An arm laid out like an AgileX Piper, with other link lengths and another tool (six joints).
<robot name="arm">
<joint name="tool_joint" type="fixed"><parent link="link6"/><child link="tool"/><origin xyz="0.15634 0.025 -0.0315" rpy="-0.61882 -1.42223 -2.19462"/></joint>
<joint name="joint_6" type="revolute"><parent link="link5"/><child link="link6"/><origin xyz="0.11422 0 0.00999"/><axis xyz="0.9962 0 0.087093"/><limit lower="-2.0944" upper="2.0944"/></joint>
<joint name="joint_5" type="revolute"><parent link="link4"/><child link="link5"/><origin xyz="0 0 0"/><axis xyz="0 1 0"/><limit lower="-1.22" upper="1.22"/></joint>
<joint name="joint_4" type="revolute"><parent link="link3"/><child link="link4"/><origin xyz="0.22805 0 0.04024"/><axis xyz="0.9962 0 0.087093"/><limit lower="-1.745" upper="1.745"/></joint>
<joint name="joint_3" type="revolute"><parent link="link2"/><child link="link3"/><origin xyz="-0.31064 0 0.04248"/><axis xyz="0 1 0"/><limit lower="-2.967" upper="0"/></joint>
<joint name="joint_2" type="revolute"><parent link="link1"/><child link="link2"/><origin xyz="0 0 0"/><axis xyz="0 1 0"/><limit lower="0" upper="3.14"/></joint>
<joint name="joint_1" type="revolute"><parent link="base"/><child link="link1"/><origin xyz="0 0 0.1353"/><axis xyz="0 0 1"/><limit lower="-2.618" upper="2.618"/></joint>
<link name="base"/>
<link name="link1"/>
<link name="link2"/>
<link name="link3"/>
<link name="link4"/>
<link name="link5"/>
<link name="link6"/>
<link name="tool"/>
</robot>
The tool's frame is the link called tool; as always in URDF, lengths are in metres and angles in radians.
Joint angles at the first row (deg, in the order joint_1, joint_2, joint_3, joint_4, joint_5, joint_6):
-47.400, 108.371, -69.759, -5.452, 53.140, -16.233
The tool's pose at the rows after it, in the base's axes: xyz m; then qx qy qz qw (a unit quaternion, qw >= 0):
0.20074 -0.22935 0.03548 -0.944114 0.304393 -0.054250 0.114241
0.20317 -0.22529 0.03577 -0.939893 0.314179 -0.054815 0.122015
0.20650 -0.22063 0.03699 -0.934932 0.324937 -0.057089 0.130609
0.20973 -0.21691 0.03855 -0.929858 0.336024 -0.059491 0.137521
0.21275 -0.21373 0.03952 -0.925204 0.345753 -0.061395 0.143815
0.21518 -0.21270 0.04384 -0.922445 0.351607 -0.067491 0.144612
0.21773 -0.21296 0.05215 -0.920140 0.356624 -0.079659 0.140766
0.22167 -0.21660 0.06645 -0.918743 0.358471 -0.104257 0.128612
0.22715 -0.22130 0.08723 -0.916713 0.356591 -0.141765 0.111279
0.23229 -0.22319 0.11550 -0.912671 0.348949 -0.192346 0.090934
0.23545 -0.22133 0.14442 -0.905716 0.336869 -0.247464 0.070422
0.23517 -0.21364 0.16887 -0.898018 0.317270 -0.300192 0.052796
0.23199 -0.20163 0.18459 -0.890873 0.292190 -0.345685 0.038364
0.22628 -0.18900 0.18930 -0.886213 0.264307 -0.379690 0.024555
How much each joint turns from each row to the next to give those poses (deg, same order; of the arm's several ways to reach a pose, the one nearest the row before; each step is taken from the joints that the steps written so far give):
-0.010, 0.257, -0.267, 0.947, 0.681, 0.547
-0.008, 0.205, -0.344, 0.969, 0.708, 0.581
0.003, 0.055, -0.349, 1.179, 0.750, 0.640
0.000, 0.035, -0.406, 0.972, 0.723, 0.819
-0.004, 0.114, -0.357, 0.866, 0.577, 0.724
0.000, -0.618, -0.236, 0.455, 0.398, 0.581
0.004, -1.478, -0.088, 0.238, 0.240, 0.737
0.000, -2.730, 0.041, -0.053, -0.375, 0.785
0.005, -4.009, 0.277, 0.070, -0.969, 0.624
0.020, -5.755, 1.063, 0.528, -1.604, 0.159
0.006, -6.487, 2.064, 0.921, -2.457, -0.285
0.008, -6.914, 3.553, 1.582, -3.306, -1.452
0.008, -6.774, 4.969, 2.236, -4.060, -2.690
-0.002, -6.023, 6.016, 2.446, -4.654, -3.763

